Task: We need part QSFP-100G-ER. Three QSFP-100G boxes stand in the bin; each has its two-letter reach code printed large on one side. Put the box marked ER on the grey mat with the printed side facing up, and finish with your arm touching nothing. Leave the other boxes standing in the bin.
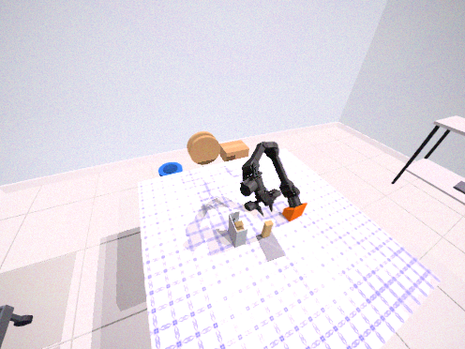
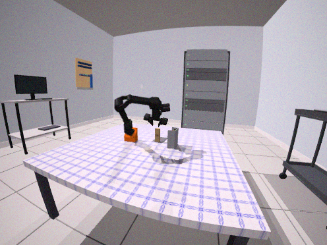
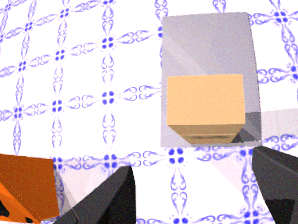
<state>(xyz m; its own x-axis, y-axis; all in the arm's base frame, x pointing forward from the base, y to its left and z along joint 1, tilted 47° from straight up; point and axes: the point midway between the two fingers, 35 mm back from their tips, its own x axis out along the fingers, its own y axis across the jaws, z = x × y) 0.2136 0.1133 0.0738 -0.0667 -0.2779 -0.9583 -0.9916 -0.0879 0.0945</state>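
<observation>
The tan box marked ER is 15 cm ahead of my gripper tip, 8 cm below it and 2 cm to the right of it. From my gripper tip the other things lie so: grey mat (14 cm below, 9 cm to the left, 1 cm ahead).
</observation>
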